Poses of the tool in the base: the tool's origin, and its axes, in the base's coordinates. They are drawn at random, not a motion.
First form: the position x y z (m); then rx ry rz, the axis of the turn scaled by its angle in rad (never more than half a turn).
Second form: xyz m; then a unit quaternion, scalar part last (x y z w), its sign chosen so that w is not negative. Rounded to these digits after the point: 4 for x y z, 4 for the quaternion.
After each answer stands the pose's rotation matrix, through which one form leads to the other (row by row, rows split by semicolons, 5 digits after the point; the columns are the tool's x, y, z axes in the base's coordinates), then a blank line. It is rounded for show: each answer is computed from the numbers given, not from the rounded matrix.
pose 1, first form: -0.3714, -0.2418, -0.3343, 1.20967, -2.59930, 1.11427
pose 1, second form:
-0.3714, -0.2418, -0.3343, 0.3931, -0.8446, 0.3621, 0.0328
-0.68885 -0.68773 0.22916; -0.64018 0.42883 -0.63740; 0.34008 -0.58578 -0.73567

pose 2, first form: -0.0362, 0.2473, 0.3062, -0.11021, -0.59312, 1.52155
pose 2, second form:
-0.0362, 0.2473, 0.3062, -0.0492, -0.2645, 0.6787, 0.6834
-0.06110 -0.90157 -0.42830; 0.95358 0.07403 -0.29188; 0.29486 -0.42626 0.85520

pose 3, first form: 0.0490, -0.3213, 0.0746, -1.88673, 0.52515, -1.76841
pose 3, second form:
0.0490, -0.3213, 0.0746, -0.6925, 0.1928, -0.6491, 0.2488
0.08301 0.05601 0.99497; -0.58998 -0.80189 0.09436; 0.80314 -0.59485 -0.03352

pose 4, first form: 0.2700, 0.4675, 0.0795, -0.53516, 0.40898, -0.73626
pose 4, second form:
0.2700, 0.4675, 0.0795, -0.2566, 0.1961, -0.3530, 0.8781
0.67380 0.51936 0.52560; -0.72066 0.61901 0.31219; -0.16321 -0.58914 0.79138

